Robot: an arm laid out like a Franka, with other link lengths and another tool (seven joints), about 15 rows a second.
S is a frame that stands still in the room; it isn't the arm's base.
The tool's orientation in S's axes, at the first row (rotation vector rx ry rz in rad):
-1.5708 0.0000 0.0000
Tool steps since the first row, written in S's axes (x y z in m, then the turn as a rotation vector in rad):
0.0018 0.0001 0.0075 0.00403 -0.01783 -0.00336
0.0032 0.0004 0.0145 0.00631 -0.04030 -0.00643
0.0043 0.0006 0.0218 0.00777 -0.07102 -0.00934
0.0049 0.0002 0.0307 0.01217 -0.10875 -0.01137
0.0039 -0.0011 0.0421 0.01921 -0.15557 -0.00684
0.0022 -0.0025 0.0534 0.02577 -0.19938 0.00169
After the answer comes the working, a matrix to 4 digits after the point.
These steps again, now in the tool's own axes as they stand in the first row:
0.0018 -0.0075 0.0001 0.00403 0.00336 -0.01783
0.0032 -0.0145 0.0004 0.00631 0.00643 -0.04030
0.0043 -0.0218 0.0006 0.00777 0.00934 -0.07102
0.0049 -0.0307 0.0002 0.01217 0.01137 -0.10875
0.0039 -0.0421 -0.0011 0.01921 0.00684 -0.15557
0.0022 -0.0534 -0.0025 0.02577 -0.00169 -0.19938

The tool's axes in the first row as the columns of a matrix, in S's axes (rounded; the answer above uses it unrounded):
1.0000 0.0000 0.0000
0.0000 0.0000 1.0000
0.0000 -1.0000 0.0000

